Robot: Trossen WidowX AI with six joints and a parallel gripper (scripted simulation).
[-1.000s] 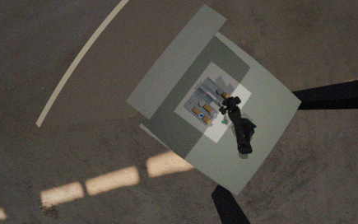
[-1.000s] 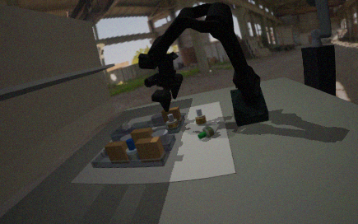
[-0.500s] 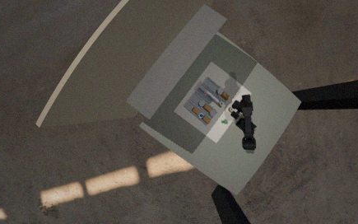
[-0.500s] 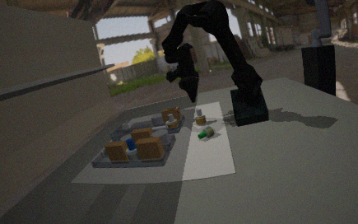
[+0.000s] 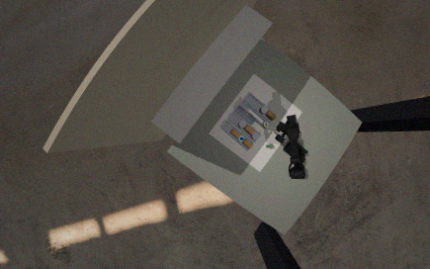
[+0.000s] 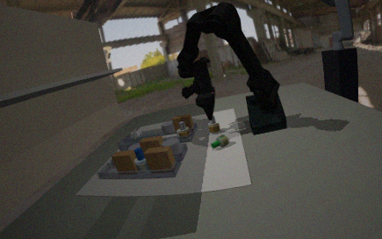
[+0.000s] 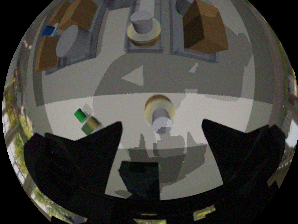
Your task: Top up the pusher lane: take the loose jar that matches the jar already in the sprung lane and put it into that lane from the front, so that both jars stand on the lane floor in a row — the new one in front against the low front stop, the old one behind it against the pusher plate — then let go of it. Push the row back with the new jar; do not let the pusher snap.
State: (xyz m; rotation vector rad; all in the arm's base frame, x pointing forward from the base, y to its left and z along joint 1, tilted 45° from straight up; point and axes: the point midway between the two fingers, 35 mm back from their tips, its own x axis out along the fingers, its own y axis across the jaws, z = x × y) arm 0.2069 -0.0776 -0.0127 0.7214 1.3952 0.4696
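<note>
The green jar is 140 mm to the left of my gripper tip and 50 mm below it. Round my gripper tip: wall panel (730 mm ahead, 330 mm above, 50 mm to the right).
</note>
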